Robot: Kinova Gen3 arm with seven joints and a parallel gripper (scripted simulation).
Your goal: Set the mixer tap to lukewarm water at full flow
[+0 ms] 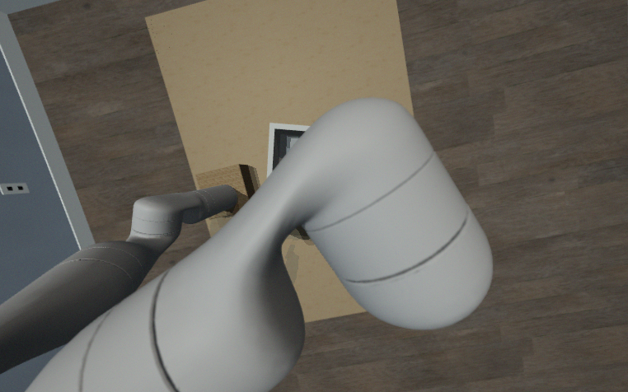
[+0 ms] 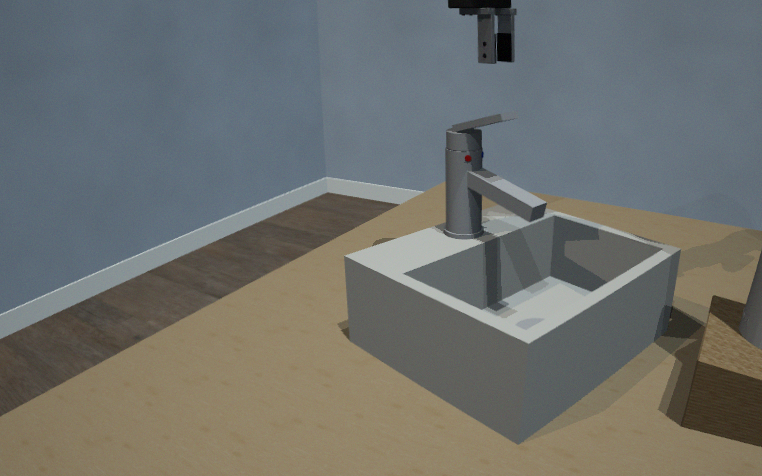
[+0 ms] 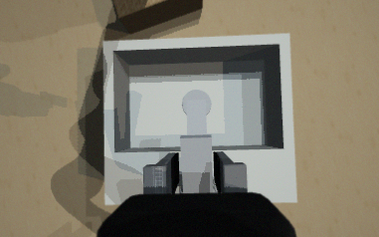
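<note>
My hand is 20 mm short of the flat lever, 10 mm to the left of it and 90 mm above it. Also, from my hand: grey square sink 60 mm behind, 20 mm to the left, 330 mm below; then grey mixer tap 30 mm ahead, 10 mm to the right, 140 mm below.
</note>
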